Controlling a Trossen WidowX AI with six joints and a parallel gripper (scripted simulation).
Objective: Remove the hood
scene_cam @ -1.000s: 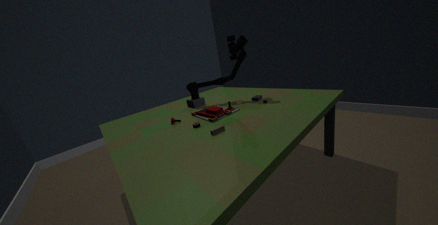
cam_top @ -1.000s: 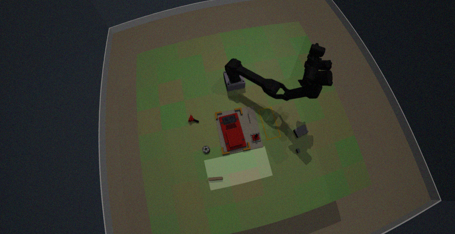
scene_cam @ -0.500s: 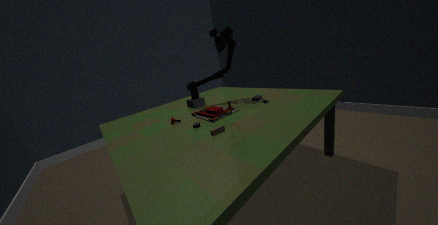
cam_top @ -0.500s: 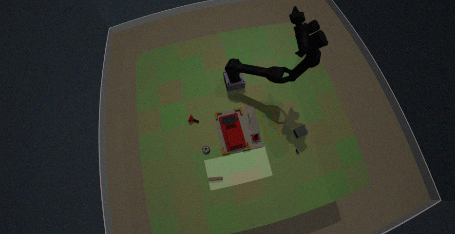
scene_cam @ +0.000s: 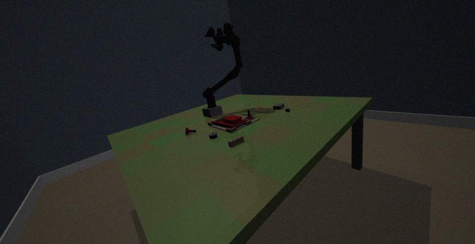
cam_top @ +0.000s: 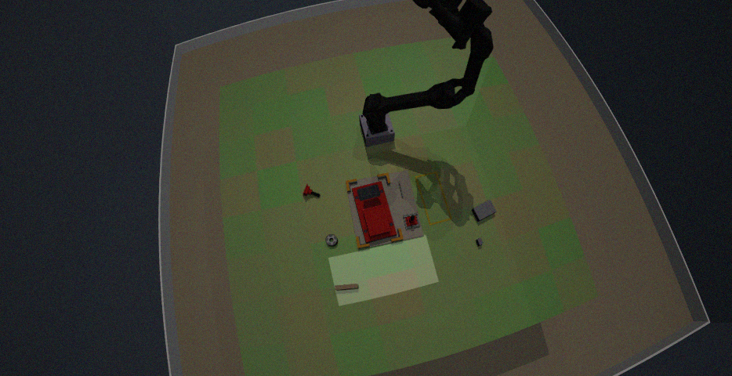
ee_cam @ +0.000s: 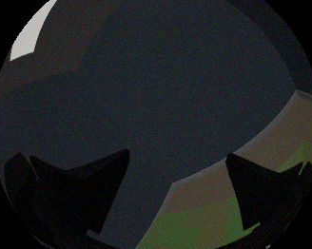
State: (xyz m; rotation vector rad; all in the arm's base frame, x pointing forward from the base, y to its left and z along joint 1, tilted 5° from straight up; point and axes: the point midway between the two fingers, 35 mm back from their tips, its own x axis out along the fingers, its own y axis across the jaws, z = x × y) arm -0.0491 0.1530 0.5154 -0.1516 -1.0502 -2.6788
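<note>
Now: the red hood 53 cm below my gripper tip, 44 cm ahead of it and 30 cm to the right of it. The rest, counted from my gripper tip: brown bar 62 cm ahead, 56 cm below, 46 cm to the right.
</note>
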